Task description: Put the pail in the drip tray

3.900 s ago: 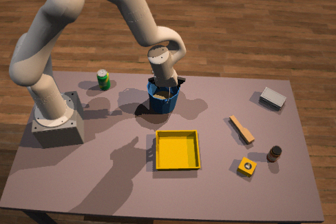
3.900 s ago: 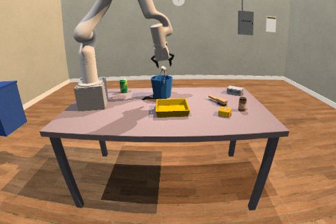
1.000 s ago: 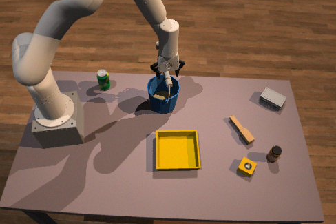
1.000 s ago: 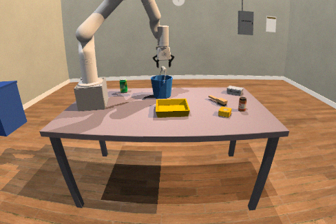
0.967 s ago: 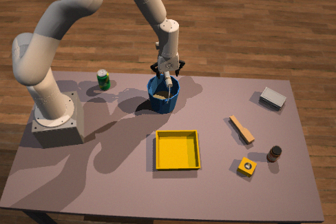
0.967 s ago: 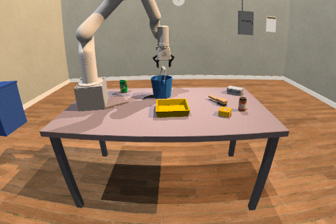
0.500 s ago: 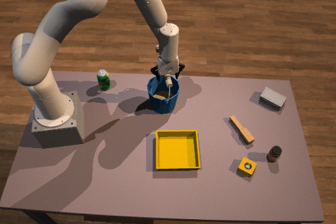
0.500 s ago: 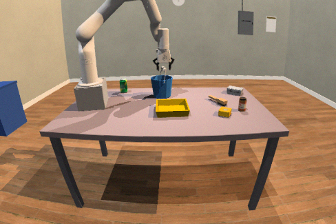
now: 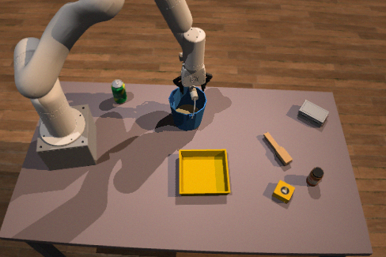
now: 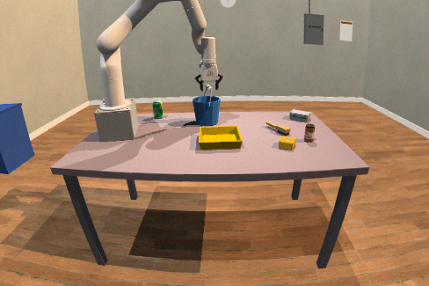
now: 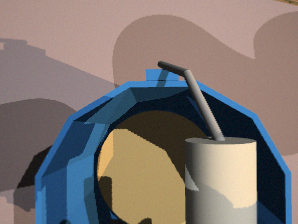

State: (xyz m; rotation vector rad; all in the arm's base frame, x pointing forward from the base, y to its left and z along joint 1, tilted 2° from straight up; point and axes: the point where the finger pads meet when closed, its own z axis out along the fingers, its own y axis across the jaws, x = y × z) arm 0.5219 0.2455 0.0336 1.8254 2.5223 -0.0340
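Right now the pail handle is 3 cm below my hand and 1 cm behind it. From my hand the other things lie so: blue pail 9 cm below, 1 cm behind; then grey box 60 cm ahead, 19 cm below, 9 cm to the left; then yellow drip tray 30 cm to the right, 20 cm below, 9 cm ahead.
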